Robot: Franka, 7 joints.
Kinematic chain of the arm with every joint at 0, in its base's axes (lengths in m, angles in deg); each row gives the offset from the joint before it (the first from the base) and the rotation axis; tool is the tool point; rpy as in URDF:
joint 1: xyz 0 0 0.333 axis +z
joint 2: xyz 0 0 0 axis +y
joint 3: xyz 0 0 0.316 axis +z
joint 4: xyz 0.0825 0 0 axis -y
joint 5: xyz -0.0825 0 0.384 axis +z
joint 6: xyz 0 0 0 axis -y
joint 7: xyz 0.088 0 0 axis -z
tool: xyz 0 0 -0.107 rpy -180 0 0
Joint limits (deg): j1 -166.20..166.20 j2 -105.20..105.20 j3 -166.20..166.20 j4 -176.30..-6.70 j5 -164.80..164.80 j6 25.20..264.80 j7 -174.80..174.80
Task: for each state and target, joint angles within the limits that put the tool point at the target. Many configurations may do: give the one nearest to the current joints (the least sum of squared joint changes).
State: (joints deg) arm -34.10 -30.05 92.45 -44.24 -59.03 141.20 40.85
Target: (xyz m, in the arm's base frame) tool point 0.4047 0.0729 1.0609
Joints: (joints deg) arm -56.02 1.31 71.11 -45.53 -59.22 131.30 40.85
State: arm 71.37 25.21 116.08 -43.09 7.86 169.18 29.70
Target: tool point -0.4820 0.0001 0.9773
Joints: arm 77.14 10.65 116.36 -70.52 8.27 162.73 29.70
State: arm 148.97 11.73 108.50 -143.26 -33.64 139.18 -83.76
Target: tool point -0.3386 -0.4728 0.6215
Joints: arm 135.79 22.79 107.71 -109.36 -33.12 146.56 -83.76
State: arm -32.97 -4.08 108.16 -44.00 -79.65 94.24 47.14
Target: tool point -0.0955 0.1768 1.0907
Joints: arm -20.85 -18.29 104.57 -11.69 -84.57 77.19 47.14
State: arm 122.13 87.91 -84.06 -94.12 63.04 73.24 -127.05
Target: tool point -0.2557 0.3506 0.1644
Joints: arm 166.20 54.00 -55.47 -114.65 56.57 43.19 -127.05
